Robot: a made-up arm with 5 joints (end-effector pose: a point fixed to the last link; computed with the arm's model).
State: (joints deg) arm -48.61 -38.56 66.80 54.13 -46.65
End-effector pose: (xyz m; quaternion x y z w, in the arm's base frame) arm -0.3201 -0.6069 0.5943 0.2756 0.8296 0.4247 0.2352
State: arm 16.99 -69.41 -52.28 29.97 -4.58
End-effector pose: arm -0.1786 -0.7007 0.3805 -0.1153 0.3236 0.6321 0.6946
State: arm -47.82 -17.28 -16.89 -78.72 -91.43
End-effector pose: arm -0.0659 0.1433 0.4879 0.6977 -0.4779 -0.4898 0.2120
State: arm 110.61 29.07 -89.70 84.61 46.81
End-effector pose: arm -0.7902 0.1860 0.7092 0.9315 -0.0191 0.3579 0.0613
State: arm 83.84 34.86 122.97 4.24 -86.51
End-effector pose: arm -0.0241 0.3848 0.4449 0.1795 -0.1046 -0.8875 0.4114
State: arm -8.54 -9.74 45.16 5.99 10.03
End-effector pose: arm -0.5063 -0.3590 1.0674 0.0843 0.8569 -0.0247 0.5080
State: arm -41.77 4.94 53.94 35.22 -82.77
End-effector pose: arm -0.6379 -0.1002 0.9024 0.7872 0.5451 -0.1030 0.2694
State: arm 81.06 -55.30 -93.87 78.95 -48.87
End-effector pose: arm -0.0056 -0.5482 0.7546 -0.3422 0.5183 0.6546 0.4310
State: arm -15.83 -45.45 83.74 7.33 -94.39
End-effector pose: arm -0.6451 0.0241 0.8018 0.3770 0.5818 -0.1901 0.6952
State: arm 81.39 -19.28 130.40 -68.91 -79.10
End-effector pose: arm -0.5370 0.0583 0.5464 -0.6937 -0.0611 -0.5530 0.4574
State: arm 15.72 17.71 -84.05 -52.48 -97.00
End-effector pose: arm -0.0627 0.1196 0.6105 0.4332 -0.8531 0.2334 0.1732
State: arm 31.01 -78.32 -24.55 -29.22 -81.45
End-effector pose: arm -0.6090 -0.1480 0.3601 0.5689 0.1677 0.2842 0.7533
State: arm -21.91 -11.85 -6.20 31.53 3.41
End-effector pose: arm -0.7510 -0.5082 0.4692 0.1886 0.5519 0.2974 0.7559
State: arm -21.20 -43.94 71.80 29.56 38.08
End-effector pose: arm 0.1980 -0.2590 0.8960 -0.4064 0.8342 0.3557 0.1113
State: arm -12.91 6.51 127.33 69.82 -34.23
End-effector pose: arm 0.0361 -0.5225 0.7265 -0.4115 -0.8552 -0.0059 0.3152
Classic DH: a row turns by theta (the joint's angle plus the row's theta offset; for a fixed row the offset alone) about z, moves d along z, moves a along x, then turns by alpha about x. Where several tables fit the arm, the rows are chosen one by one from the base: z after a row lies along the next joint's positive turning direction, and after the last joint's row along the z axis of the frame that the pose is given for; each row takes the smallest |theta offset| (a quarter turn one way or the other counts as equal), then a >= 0, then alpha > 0; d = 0 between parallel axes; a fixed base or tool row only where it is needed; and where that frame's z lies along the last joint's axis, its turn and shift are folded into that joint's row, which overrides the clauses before.
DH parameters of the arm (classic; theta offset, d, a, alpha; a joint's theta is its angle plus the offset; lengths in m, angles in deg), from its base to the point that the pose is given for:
base (fixed): 90 0.542 0.05 -90
joint 1: 0 0.279 -0.104 -90
joint 2: 90 0.036 0.002 90
joint 3: 10.22 -0.0505 -0.2011 74.36
joint 4: 42.21 0.1379 0.0052 -50.74
joint 5: 5.82 -0.0263 -0.3634 121.33
tool (fixed): -48.26 -0.3419 0 0

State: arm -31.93 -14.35 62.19 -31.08 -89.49
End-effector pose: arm -0.5283 0.2282 0.5710 0.5899 0.2263 -0.3694 0.6814
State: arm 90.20 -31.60 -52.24 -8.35 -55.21
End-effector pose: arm -0.5590 -0.4381 0.5385 -0.0646 0.1260 0.2863 0.9476
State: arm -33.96 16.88 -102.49 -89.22 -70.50
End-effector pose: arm -0.0961 -0.0725 0.6313 -0.4610 0.8218 0.2456 0.2277
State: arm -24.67 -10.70 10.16 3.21 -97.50
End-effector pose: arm -0.6140 0.2956 0.5345 0.8347 0.0051 -0.0975 0.5420
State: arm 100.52 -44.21 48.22 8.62 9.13
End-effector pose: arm -0.3031 0.7013 0.8308 -0.5118 0.5946 -0.6025 0.1464
